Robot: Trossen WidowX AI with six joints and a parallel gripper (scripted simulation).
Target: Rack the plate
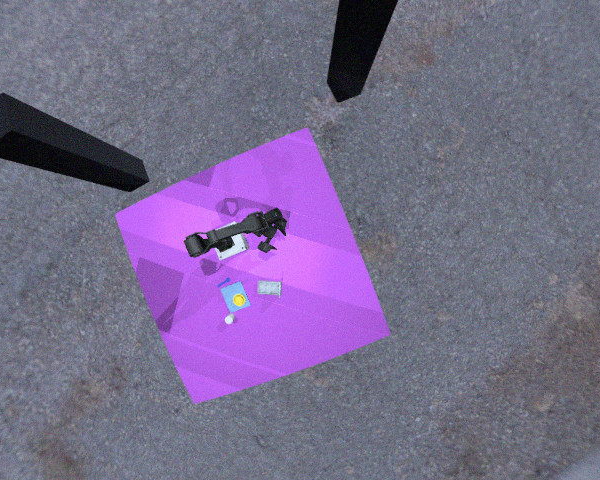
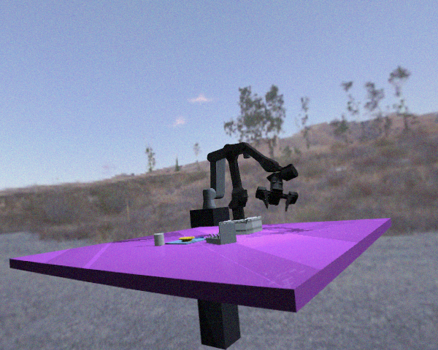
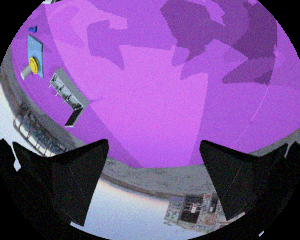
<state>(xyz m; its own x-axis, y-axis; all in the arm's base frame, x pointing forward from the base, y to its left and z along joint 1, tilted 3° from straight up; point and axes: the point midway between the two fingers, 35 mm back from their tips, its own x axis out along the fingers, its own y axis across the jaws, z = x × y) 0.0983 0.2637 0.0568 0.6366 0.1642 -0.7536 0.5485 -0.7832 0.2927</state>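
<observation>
Right now my gripper tip is 36 cm to the left of the yellow plate, 20 cm short of it and 9 cm above it. Also, from my gripper tip: light-blue mat (38 cm to the right, 18 cm ahead, 11 cm below); then grey dish rack (20 cm ahead, 17 cm to the right, 9 cm below).
</observation>
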